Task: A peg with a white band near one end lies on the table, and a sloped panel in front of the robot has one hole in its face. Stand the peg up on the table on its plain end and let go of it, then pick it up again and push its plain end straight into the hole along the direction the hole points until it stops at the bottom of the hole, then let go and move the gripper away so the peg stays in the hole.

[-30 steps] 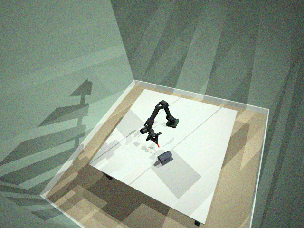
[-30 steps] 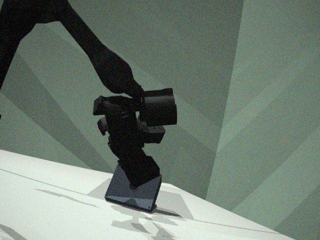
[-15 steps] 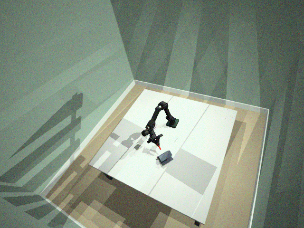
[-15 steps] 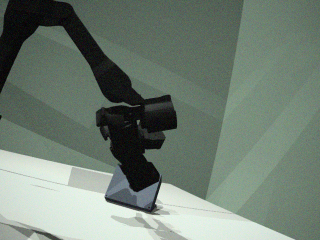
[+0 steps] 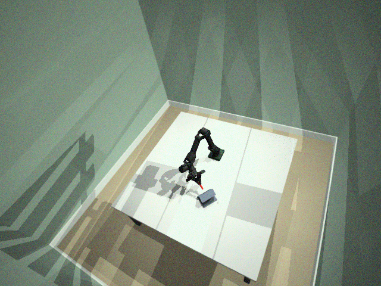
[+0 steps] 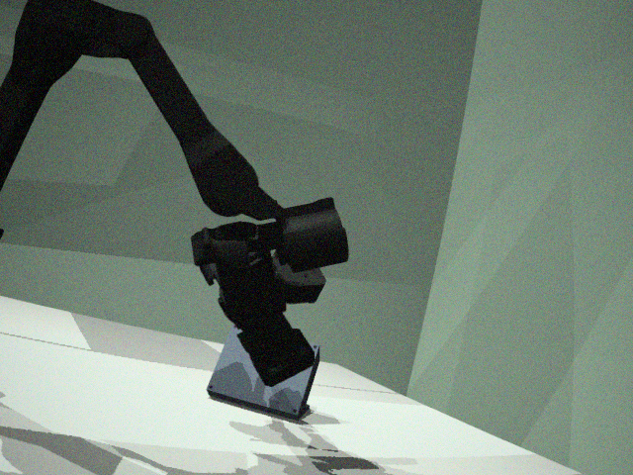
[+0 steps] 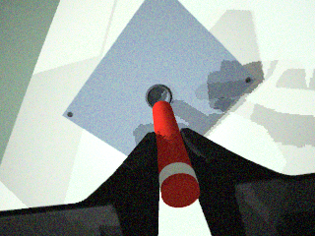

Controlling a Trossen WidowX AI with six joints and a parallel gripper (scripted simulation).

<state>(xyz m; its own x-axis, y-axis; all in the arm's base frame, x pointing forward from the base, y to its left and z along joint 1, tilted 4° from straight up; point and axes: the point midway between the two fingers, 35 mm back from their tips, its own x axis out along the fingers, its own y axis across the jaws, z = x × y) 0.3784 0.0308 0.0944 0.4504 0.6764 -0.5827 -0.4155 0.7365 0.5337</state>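
My gripper tip is now 40 mm short of the blue-grey sloped panel, 70 mm to the right of it and 50 mm above it. Also, from my gripper tip: red peg (10 mm behind, 10 mm to the right, 10 mm above).
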